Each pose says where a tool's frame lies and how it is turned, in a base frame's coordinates. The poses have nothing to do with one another.
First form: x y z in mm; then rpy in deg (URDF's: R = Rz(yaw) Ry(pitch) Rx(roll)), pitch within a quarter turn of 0, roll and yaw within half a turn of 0.
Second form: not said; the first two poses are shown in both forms.
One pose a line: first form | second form
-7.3 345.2 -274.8 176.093 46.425 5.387 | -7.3 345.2 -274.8 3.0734 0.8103 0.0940
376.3 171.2 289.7 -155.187 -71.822 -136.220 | 376.3 171.2 289.7 -2.7085 -1.2535 -2.3775
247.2 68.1 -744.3 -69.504 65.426 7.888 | 247.2 68.1 -744.3 -1.2131 1.1419 0.1377
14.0 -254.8 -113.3 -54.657 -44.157 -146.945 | 14.0 -254.8 -113.3 -0.9539 -0.7707 -2.5647
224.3 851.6 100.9 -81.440 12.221 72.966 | 224.3 851.6 100.9 -1.4214 0.2133 1.2735
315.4 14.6 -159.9 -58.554 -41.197 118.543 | 315.4 14.6 -159.9 -1.0220 -0.7190 2.0690
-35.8 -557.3 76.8 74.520 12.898 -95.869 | -35.8 -557.3 76.8 1.3006 0.2251 -1.6732
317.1 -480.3 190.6 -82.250 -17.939 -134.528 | 317.1 -480.3 190.6 -1.4355 -0.3131 -2.3480
